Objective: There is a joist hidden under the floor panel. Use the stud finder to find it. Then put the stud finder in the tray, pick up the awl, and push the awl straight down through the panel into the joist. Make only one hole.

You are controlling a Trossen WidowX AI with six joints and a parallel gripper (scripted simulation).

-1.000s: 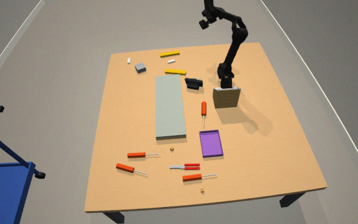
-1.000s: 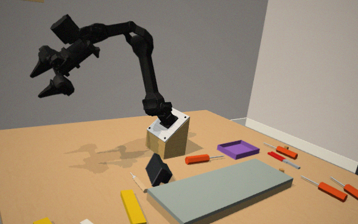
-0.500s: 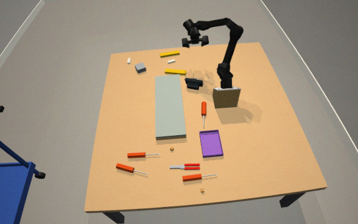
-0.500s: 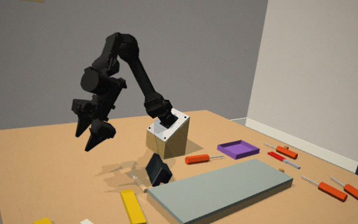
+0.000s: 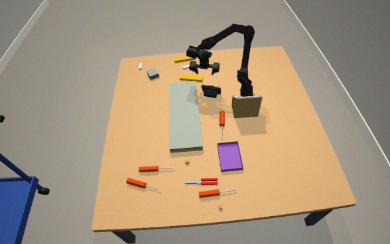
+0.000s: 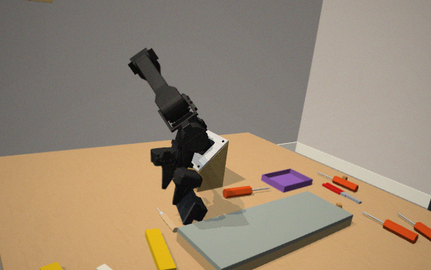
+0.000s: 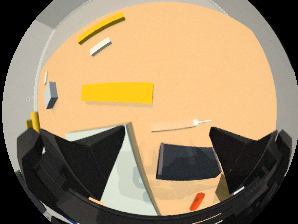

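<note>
The stud finder is 12 cm to the left of my gripper tip, 7 cm below it and 4 cm behind it. Also, from my gripper tip: purple tray: 57 cm to the left, 9 cm behind, 8 cm below; then awl: 9 cm below, 5 cm behind, 2 cm to the left; then grey cube: 36 cm ahead, 13 cm to the right, 8 cm below.
</note>
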